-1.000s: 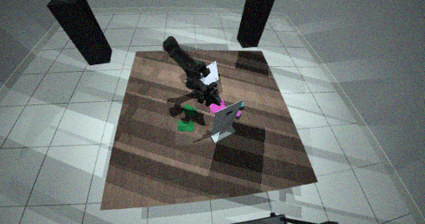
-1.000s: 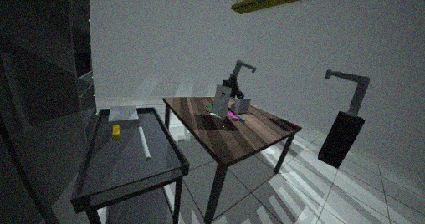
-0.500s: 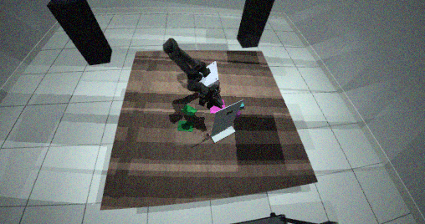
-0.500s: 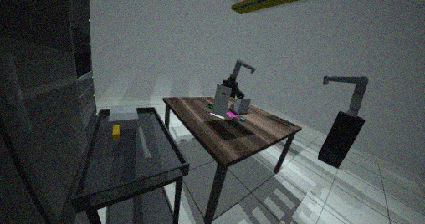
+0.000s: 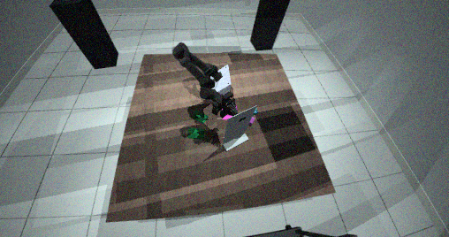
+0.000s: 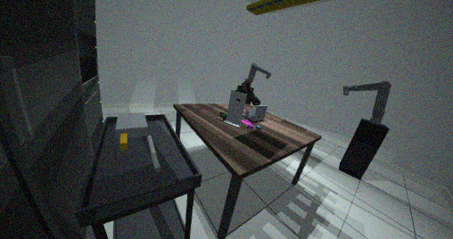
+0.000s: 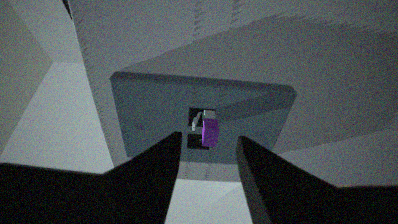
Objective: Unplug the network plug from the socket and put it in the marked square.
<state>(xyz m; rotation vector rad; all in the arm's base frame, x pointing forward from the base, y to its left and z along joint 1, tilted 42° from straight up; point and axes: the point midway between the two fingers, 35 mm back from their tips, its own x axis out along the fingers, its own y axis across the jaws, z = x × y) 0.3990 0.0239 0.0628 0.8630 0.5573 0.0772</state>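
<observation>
Right now the purple plug is 2 cm ahead of my gripper tip. From my gripper tip the other things lie so: magenta patch (18 cm behind, 4 cm to the left, 25 cm below); then grey panel (4 cm ahead, 2 cm to the left, 10 cm below).
</observation>
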